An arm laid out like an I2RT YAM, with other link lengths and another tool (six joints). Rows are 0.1 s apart.
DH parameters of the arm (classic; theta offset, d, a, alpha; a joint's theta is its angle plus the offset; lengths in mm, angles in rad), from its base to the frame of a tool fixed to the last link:
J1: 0 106.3 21.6 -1.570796
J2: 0 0 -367 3.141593
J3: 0.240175 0 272.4 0
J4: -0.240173 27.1 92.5 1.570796
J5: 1.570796 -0.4 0 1.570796
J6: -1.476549 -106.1 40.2 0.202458
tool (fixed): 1.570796 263.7 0 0
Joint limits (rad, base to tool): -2.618..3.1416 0..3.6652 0..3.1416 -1.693..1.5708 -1.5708..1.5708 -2.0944..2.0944
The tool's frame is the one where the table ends.
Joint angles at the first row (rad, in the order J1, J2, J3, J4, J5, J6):
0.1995, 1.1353, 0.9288, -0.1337, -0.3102, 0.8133
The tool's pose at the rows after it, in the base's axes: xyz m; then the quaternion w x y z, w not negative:
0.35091 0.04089 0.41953 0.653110 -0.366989 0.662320 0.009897
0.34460 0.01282 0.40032 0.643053 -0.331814 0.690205 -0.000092
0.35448 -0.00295 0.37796 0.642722 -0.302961 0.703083 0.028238
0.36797 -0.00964 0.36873 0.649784 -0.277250 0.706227 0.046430
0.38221 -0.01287 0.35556 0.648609 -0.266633 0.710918 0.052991
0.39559 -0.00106 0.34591 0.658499 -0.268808 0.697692 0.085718
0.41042 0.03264 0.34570 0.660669 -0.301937 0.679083 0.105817
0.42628 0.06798 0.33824 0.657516 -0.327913 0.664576 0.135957
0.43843 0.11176 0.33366 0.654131 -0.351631 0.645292 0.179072
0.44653 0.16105 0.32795 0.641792 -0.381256 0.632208 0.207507
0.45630 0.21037 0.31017 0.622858 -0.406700 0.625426 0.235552
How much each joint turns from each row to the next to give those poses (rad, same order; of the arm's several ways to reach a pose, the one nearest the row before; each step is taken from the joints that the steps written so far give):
-0.1557, -0.0940, -0.0774, -0.0239, -0.0464, 0.0231
-0.0797, -0.0256, -0.0474, -0.0123, -0.0085, 0.0251
-0.0657, 0.0411, -0.0544, 0.0747, -0.0778, 0.0514
-0.0119, 0.0465, -0.0280, 0.0895, -0.0208, 0.0646
-0.0003, 0.0532, -0.0218, 0.0713, 0.0003, 0.0249
0.0240, 0.0598, -0.0345, 0.1230, -0.0446, 0.0427
0.0868, 0.0563, 0.0123, 0.0626, 0.0077, -0.0091
0.0819, 0.0747, 0.0116, 0.0690, -0.0051, 0.0072
0.0932, 0.0755, 0.0212, 0.0710, -0.0176, 0.0284
0.1053, 0.0681, 0.0427, 0.0168, 0.0167, 0.0015
0.0935, 0.0950, 0.0423, 0.0274, 0.0115, 0.0046

